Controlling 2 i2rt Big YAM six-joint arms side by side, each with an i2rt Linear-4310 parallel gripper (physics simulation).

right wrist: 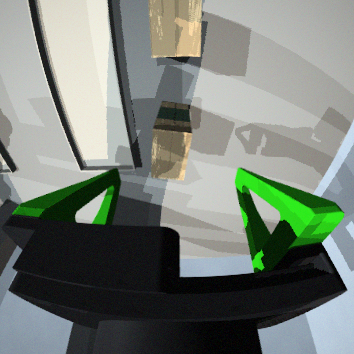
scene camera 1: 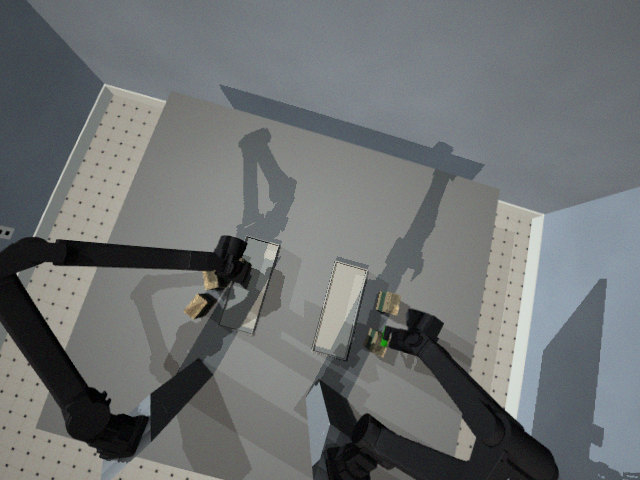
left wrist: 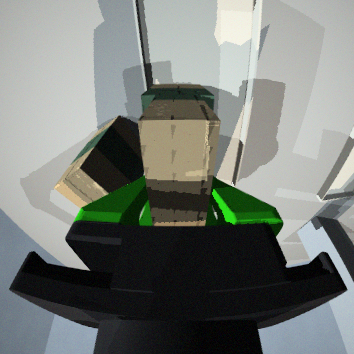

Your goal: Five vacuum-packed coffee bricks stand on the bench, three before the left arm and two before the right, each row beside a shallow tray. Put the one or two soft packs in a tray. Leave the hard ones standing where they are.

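Places are measured from the left arm's base along level axes (x back, y right, z up), in metres.
Pixels of known places: left gripper, fingertip midpoint: (left wrist: 177, 174); right gripper, fingertip midpoint: (right wrist: 177, 174) (scene camera 1: 395, 338); left arm's base at its link origin: (scene camera 1: 126, 437); right arm's base at its link origin: (scene camera 1: 345, 467).
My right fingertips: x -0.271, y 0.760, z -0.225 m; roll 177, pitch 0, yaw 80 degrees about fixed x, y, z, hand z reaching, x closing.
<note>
Ahead of a thing's pixels: the offset from my right fingertips to its top centre. "spot": to the spot under its first point. Level surfaces: height alone.
My left gripper (scene camera 1: 241, 273) (left wrist: 177, 174) is shut on a coffee brick {dx -0.191, dy -0.602, dz -0.034 m} (left wrist: 175, 145), tan with a green band, held by the left edge of the left tray {dx -0.139, dy -0.577, dz -0.214 m} (scene camera 1: 270, 251) (left wrist: 235, 15). Two more tan bricks {spot: dx -0.143, dy -0.706, dz -0.097 m} (scene camera 1: 210, 279) {spot: dx -0.038, dy -0.738, dz -0.096 m} (scene camera 1: 197, 306) stand left of that tray; one brick {dx -0.149, dy -0.707, dz -0.096 m} (left wrist: 110, 155) shows left of the held one in the left wrist view. My right gripper (scene camera 1: 385, 338) (right wrist: 177, 174) is open and empty, above the nearer right brick {dx +0.044, dy -0.019, dz -0.096 m} (scene camera 1: 376, 342) (right wrist: 171, 155). The farther right brick {dx -0.119, dy +0.020, dz -0.096 m} (scene camera 1: 388, 303) (right wrist: 175, 30) stands beyond it. Both are right of the right tray {dx -0.070, dy -0.172, dz -0.214 m} (scene camera 1: 338, 304) (right wrist: 75, 75).
The grey bench {dz -0.236 m} (scene camera 1: 330, 206) carries both trays, with a gap between them. Dark panels (scene camera 1: 180, 392) (scene camera 1: 336, 408) stand near the lower part of the bench. Arm shadows cross the bench. Walls rise around the dotted floor (scene camera 1: 82, 196).
</note>
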